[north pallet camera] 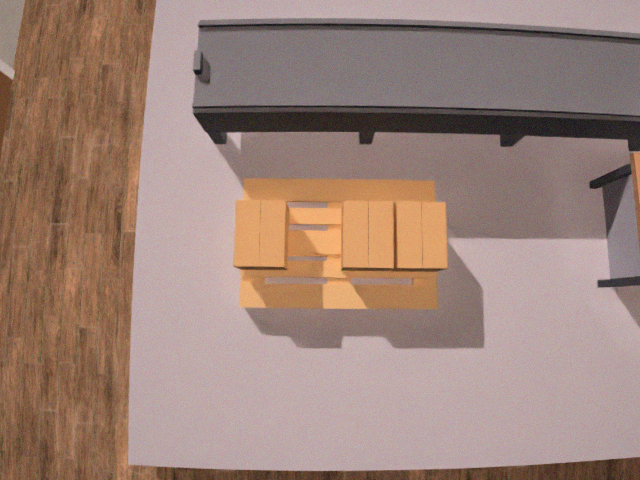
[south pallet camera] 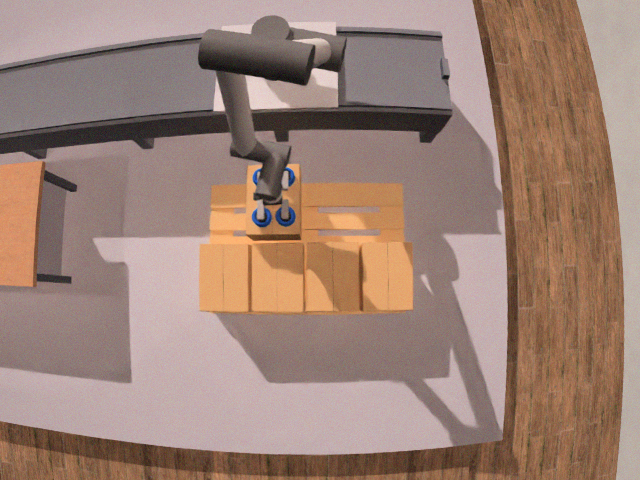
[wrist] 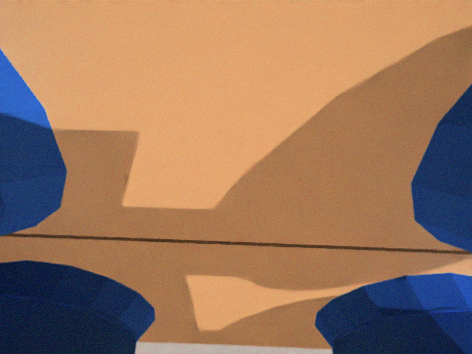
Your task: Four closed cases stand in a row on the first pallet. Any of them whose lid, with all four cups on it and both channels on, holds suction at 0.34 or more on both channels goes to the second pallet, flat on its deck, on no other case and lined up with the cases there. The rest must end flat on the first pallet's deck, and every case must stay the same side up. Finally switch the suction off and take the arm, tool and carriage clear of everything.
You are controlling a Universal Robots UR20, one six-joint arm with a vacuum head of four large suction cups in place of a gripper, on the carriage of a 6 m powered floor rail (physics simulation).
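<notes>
The first pallet shows in the north pallet view with three closed cases flat on it: one at the left and a close pair at the right, with a case-wide gap between. The second pallet bears a row of several closed cases along its near side. My suction head has its blue cups on the lid of another case. This case is level, close behind the row's left half, at or just above the deck; contact is unclear.
The grey floor rail runs behind both pallets, with end stops. The white carriage stands behind the second pallet, under the arm. A brown table stands left of that pallet.
</notes>
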